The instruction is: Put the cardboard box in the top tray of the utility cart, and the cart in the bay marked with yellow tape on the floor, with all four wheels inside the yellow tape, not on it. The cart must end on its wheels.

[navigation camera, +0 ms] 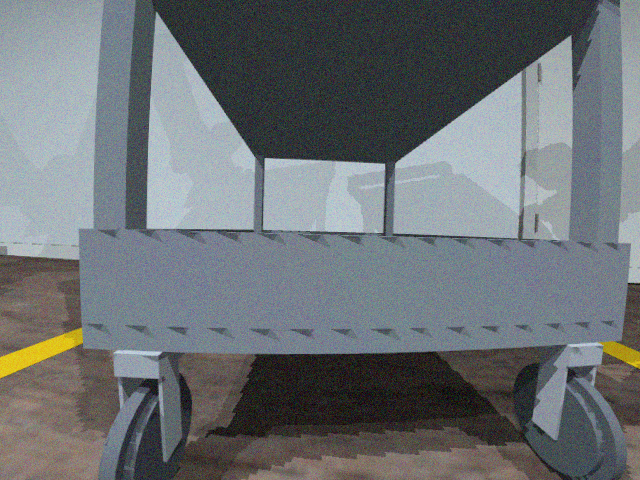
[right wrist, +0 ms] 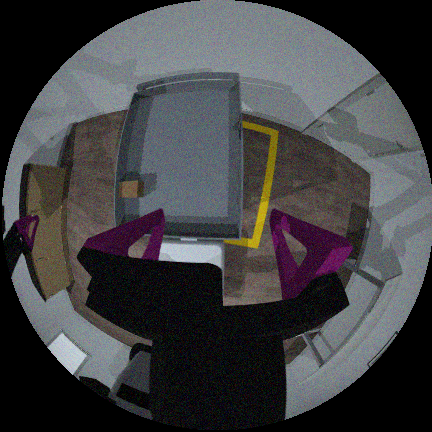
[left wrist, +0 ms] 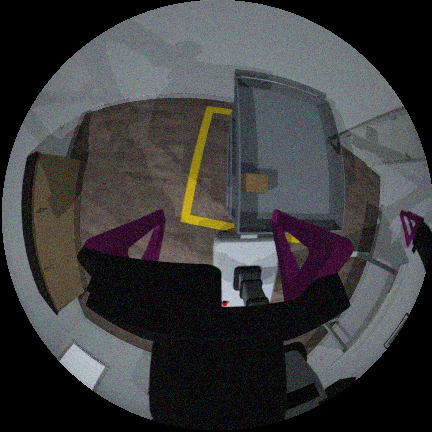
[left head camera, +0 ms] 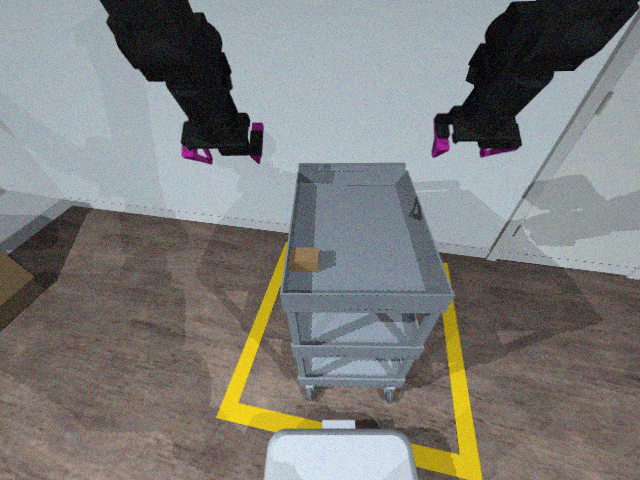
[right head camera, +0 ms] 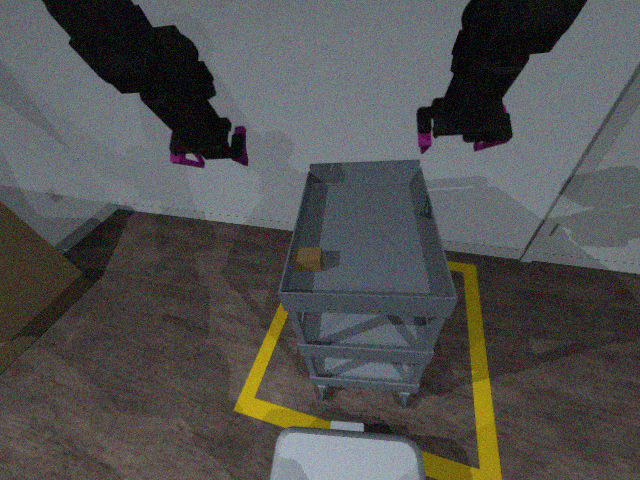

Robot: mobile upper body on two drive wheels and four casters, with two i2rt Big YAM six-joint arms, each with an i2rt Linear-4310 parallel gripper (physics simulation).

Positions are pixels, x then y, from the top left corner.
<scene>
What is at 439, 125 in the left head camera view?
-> The right gripper.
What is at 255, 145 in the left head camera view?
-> The left gripper.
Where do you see a door frame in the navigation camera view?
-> At 547, 101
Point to a small brown cardboard box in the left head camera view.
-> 302, 259
</scene>
